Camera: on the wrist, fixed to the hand. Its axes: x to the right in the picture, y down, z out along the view.
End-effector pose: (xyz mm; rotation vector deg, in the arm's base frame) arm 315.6 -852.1 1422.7 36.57 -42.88 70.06
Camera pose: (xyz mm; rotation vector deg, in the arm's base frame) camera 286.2 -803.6 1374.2 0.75 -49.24 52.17
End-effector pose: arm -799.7 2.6 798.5 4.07 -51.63 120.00
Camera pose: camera -801.4 16.4 725.1 -25.24 -77.21 94.02
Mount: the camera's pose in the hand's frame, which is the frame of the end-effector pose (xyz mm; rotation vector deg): -15.0 38.0 -62.5 -35.76 12.55 -3.63
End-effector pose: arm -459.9 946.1 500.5 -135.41 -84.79 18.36
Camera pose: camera -412.5 907.3 543.2 146.26 93.86 25.90
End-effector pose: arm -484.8 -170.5 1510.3 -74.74 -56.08 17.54
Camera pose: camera -434.8 -211.3 1472.8 -104.25 -54.94 -12.13
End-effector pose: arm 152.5 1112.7 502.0 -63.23 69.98 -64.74
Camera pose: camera 91.2 1131.1 463.5 -86.70 102.77 -54.60
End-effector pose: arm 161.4 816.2 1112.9 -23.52 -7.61 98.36
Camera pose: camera 149.5 785.6 1045.8 -59.44 -29.86 87.67
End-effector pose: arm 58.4 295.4 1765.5 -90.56 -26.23 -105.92
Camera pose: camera 38.7 231.5 1732.2 -98.61 11.28 -133.15
